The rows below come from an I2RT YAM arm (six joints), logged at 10 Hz.
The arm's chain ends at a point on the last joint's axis. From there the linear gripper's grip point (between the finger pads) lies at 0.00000 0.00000 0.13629 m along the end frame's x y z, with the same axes.
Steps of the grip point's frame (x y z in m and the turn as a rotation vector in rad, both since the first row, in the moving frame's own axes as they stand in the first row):
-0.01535, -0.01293, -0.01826, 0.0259, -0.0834, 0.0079
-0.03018, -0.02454, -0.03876, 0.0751, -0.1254, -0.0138
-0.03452, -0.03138, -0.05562, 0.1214, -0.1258, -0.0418
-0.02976, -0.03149, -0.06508, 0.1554, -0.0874, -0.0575
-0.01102, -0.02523, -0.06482, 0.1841, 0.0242, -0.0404
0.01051, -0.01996, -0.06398, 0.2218, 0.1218, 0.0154
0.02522, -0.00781, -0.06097, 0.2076, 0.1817, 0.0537
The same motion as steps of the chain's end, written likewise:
-0.00401, -0.00936, -0.01774, 0.0259, -0.0834, 0.0079
-0.01308, -0.01446, -0.03731, 0.0751, -0.1254, -0.0138
-0.01712, -0.01528, -0.05354, 0.1214, -0.1258, -0.0418
-0.01731, -0.01078, -0.06292, 0.1554, -0.0874, -0.0575
-0.01379, -0.00022, -0.06248, 0.1841, 0.0242, -0.0404
-0.00614, 0.00982, -0.05964, 0.2218, 0.1218, 0.0154
0.00003, 0.01945, -0.05582, 0.2076, 0.1817, 0.0537

